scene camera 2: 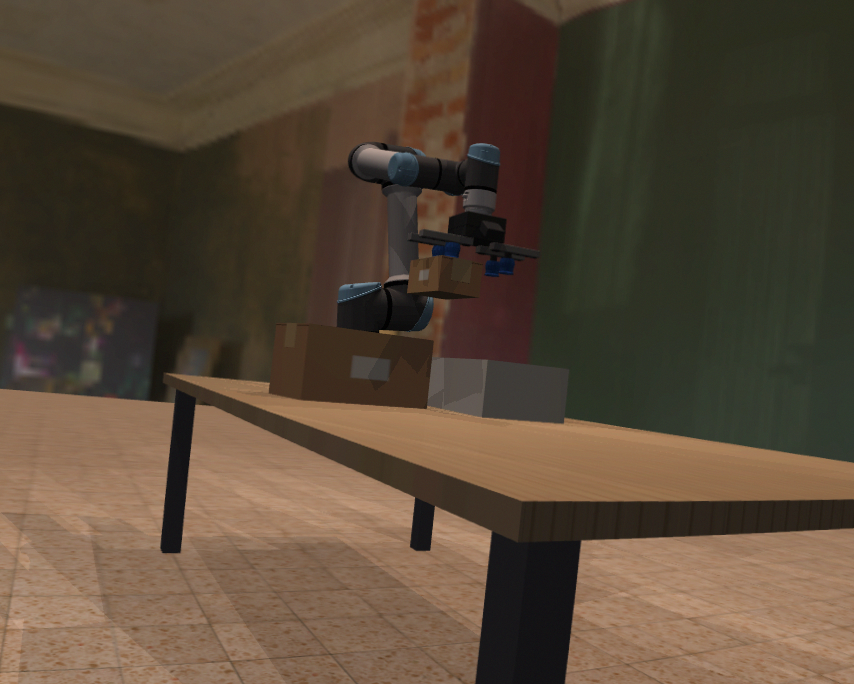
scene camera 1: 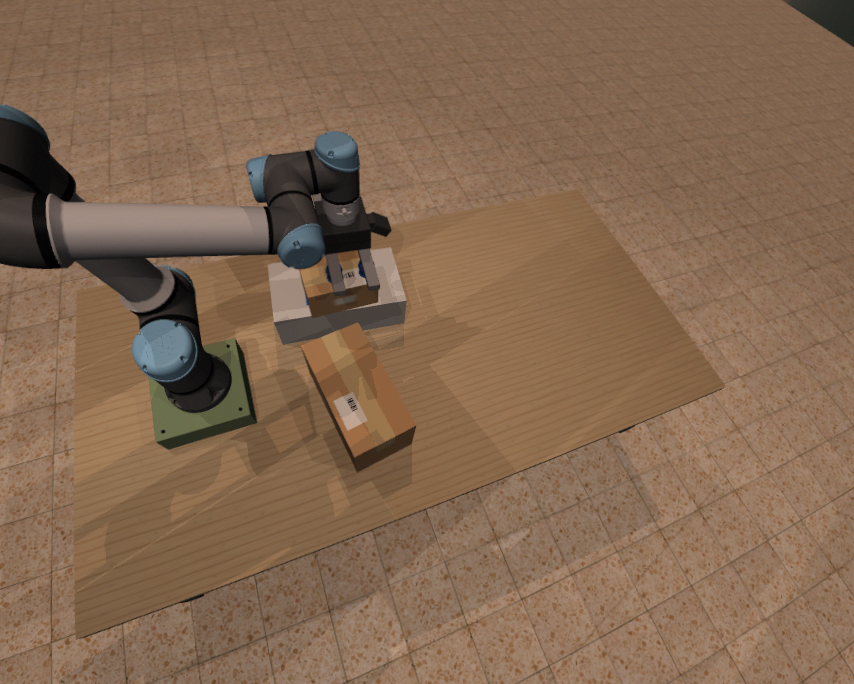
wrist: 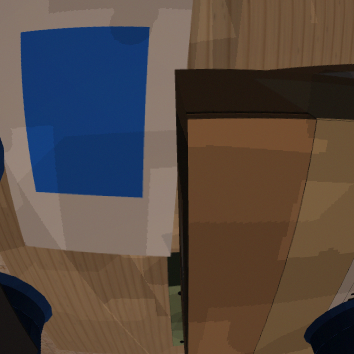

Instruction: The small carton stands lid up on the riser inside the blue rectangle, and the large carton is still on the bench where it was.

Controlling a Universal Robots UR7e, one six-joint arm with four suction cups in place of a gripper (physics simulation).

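Places are measured from the arm's base along level axes (x up, y left, z back), in millimetres.
Pixels of known places: hand, tool point: (scene camera 2: 471, 269) (scene camera 1: 345, 254) (wrist: 182, 253); arm's base, link origin: (scene camera 1: 200, 383).
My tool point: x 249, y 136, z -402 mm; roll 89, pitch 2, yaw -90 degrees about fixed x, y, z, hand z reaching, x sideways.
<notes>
Ahead of a thing's pixels: the offset from my tool point to its top centre. Level surfaces: height alone.
The small carton {dx +14, dy -57, dz +25 mm} (scene camera 1: 318, 285) (scene camera 2: 443, 277) (wrist: 245, 200) hangs level, label side up, under the suction gripper (scene camera 1: 350, 273) (scene camera 2: 472, 258). The cups on one side hold its top; the cups on the other side hang free. In scene camera 2 it is clearly above the height of the pale grey riser {dx -205, dy +85, dz +25 mm} (scene camera 1: 392, 285) (scene camera 2: 526, 391) (wrist: 160, 215). In the wrist view the blue rectangle {dx -205, dy +85, dz +25 mm} (wrist: 90, 112) on the riser's top shows uncovered, left of the carton. In scene camera 1 the carton and gripper hide most of the rectangle. The large carton {dx -172, dy -250, dz +24 mm} (scene camera 1: 384, 391) (scene camera 2: 327, 364) lies on the bench beside the riser.
The arm's green base plate (scene camera 1: 245, 406) (wrist: 175, 312) is on the wooden bench {dx -325 mm} (scene camera 1: 570, 320) (scene camera 2: 605, 463), left of the large carton in scene camera 1. The large carton's near end is close to the riser's front side.
</notes>
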